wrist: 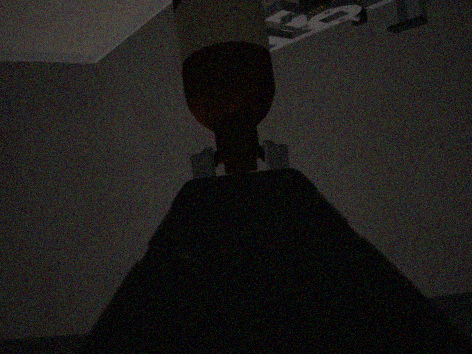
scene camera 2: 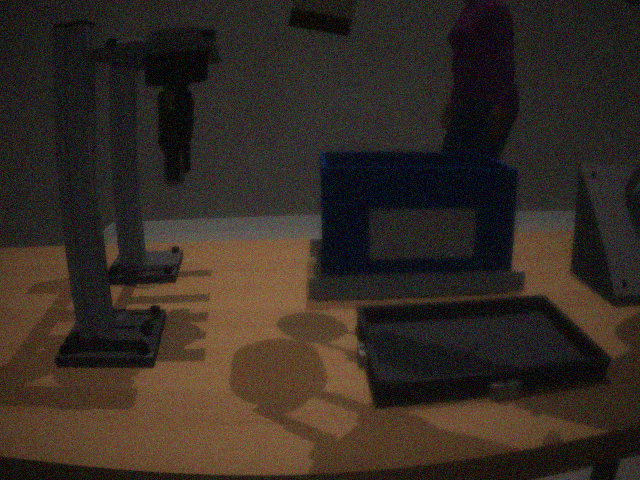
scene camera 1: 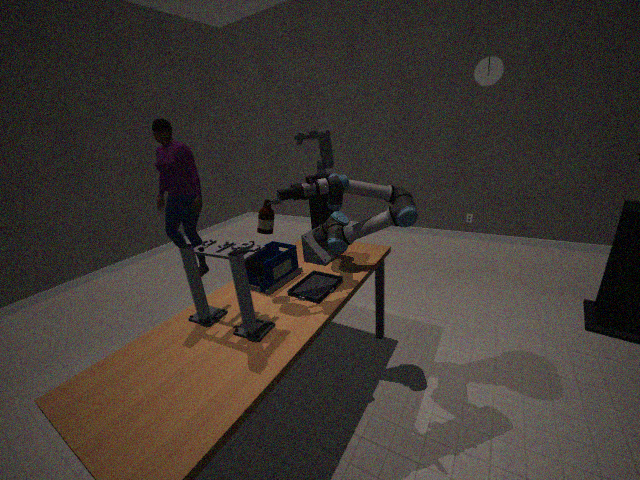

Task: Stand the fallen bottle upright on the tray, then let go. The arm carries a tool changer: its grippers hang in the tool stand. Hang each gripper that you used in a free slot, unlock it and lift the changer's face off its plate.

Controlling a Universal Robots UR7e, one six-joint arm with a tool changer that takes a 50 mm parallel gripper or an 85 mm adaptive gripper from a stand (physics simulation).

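Frame: origin at the arm's base, x ahead, y left, z up, level; centimetres.
Seen in the pictures: arm's base, link origin: (scene camera 1: 322, 237).
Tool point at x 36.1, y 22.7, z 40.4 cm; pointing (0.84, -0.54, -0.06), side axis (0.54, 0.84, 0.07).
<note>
Pixels of each thing's top centre, then the offset from my tool point to it.
- brown bottle with a pale label, top centre: (wrist: 245, 171) (scene camera 1: 264, 200) dz -1.8, dx +17.2, dy -10.7 cm
- black tray, top centre: (scene camera 2: 479, 331) (scene camera 1: 315, 283) dz -50.0, dx +0.7, dy +1.2 cm
- blue crate, top centre: (scene camera 2: 413, 158) (scene camera 1: 268, 251) dz -35.1, dx +6.5, dy -27.2 cm
The brown bottle with a pale label (scene camera 1: 266, 218) (wrist: 229, 85) hangs nearly upright in the air, base down; in scene camera 2 its lower end (scene camera 2: 321, 18) shows at the top edge. My gripper (scene camera 1: 269, 202) (wrist: 240, 159) points sideways and is shut on the bottle's neck. The black tray (scene camera 1: 293, 294) (scene camera 2: 491, 386) lies on the table, lower than the bottle and apart from it. The tool stand (scene camera 1: 241, 294) (scene camera 2: 82, 180) stands on the table with another gripper (scene camera 2: 175, 124) hanging in it.
A blue crate (scene camera 1: 285, 263) (scene camera 2: 341, 217) stands on a grey base behind the tray, between the tool stand and the arm's mount. A person (scene camera 1: 178, 175) (scene camera 2: 483, 67) stands beyond the table. A dark post with a bracket (scene camera 1: 325, 149) rises behind the arm.
</note>
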